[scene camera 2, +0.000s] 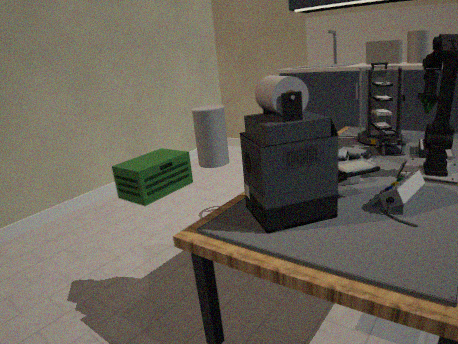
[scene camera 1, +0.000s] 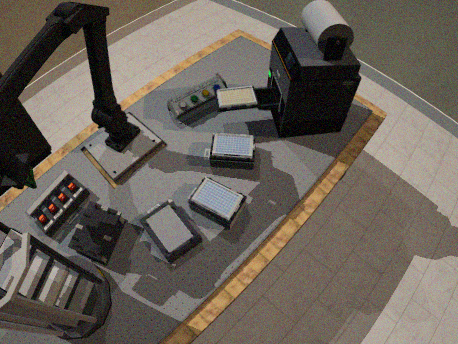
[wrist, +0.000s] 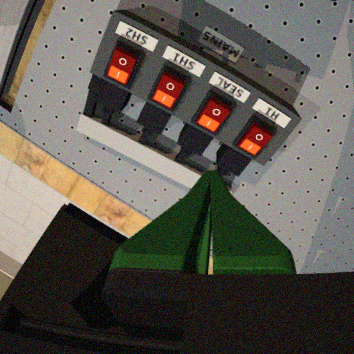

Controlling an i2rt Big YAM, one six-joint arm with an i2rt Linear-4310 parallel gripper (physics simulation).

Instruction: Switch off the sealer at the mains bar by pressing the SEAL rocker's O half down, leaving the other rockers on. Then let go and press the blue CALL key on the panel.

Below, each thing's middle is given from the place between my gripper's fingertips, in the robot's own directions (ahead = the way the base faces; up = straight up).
Labels:
I see my gripper 230 mm short of the plate rack (scene camera 1: 51, 291), 180 mm to the left of it and 30 mm below it. Also, from my hand: white roll (scene camera 2: 268, 91) 510 mm ahead, 830 mm to the left, 210 mm above.

